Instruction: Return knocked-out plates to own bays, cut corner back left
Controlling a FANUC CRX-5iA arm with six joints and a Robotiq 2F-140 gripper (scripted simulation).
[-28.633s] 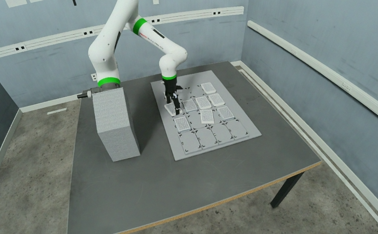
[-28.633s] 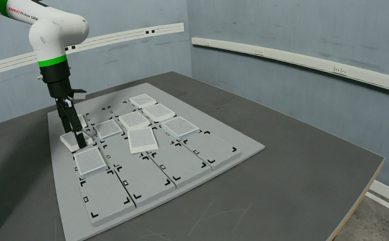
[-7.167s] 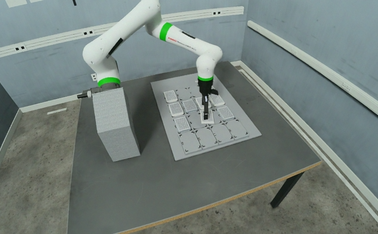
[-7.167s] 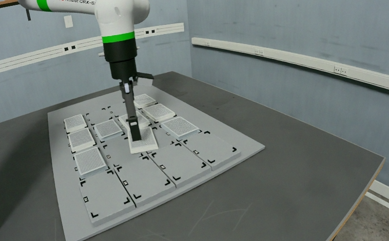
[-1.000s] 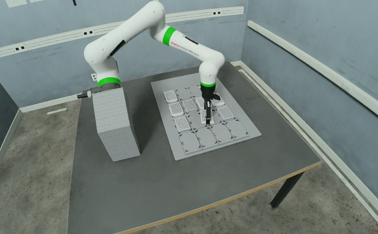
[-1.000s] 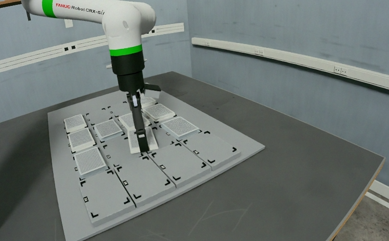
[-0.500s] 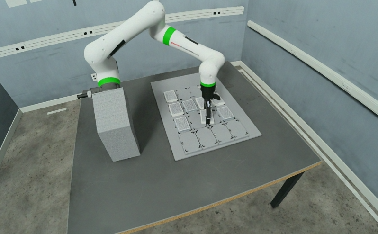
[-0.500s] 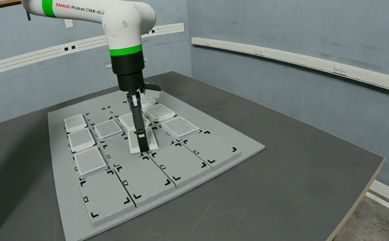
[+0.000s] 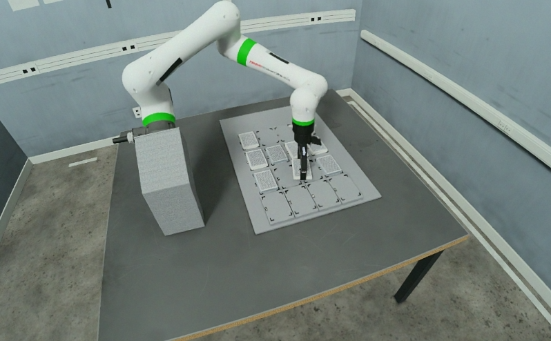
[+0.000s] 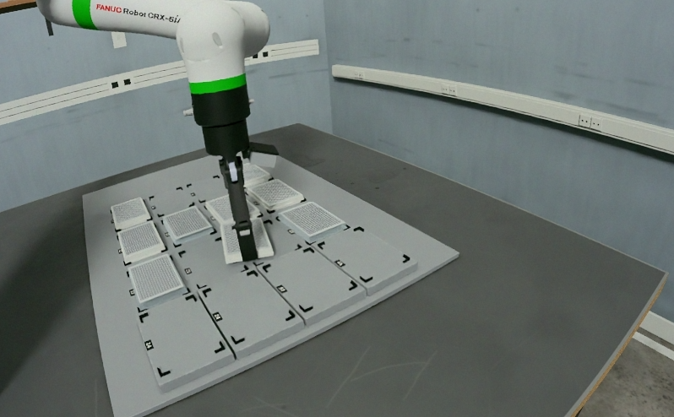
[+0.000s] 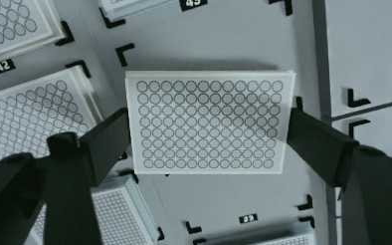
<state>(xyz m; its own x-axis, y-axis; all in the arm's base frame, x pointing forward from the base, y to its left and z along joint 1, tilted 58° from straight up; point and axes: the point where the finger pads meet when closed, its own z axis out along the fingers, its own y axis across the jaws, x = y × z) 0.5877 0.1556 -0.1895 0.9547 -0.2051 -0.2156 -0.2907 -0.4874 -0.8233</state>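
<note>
My hand is 90 mm short of the bay label, 20 mm to the left of it and 20 mm above it. Round my hand: 384-well plate: 180 mm behind, 20 mm below, 10 mm to the right; then label 22: 150 mm to the left, 120 mm behind, 20 mm below.
</note>
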